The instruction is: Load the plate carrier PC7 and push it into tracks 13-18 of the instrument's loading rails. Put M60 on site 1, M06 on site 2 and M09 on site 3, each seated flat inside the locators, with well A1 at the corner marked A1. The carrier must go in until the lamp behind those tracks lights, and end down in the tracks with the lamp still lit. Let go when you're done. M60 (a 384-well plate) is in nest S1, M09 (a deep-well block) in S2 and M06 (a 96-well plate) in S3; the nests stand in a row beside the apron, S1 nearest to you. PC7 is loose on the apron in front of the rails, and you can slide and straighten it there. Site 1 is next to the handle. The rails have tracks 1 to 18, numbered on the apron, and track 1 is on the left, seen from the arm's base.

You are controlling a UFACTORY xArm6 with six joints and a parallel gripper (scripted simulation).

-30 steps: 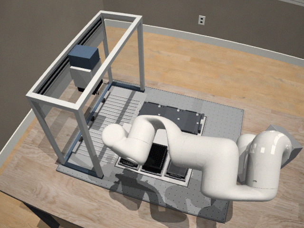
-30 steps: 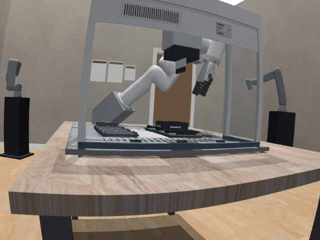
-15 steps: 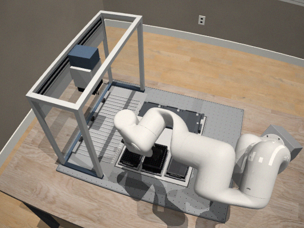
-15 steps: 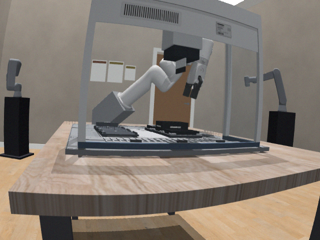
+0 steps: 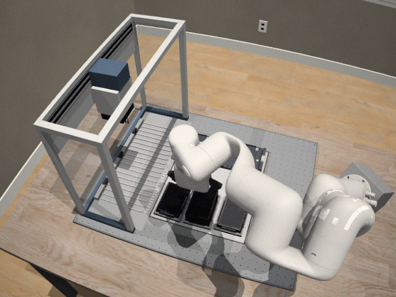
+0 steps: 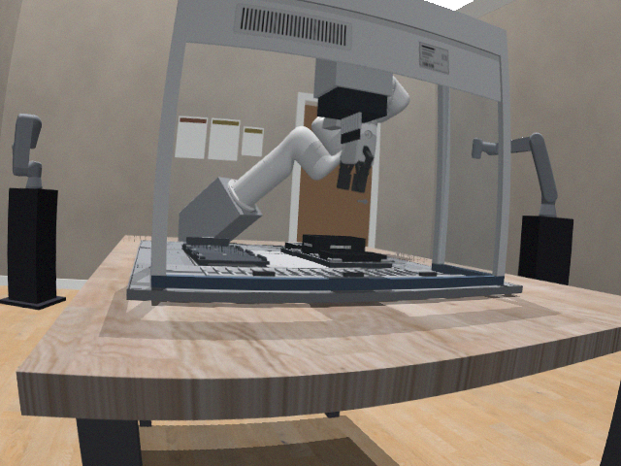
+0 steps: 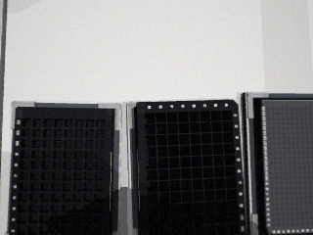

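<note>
Now: hand 17 cm above the nest S2, 3 cm to the left of it and 1 cm short of it. Also, from my hand: plate carrier PC7 (28 cm to the right, 16 cm below, 10 cm ahead).
</note>
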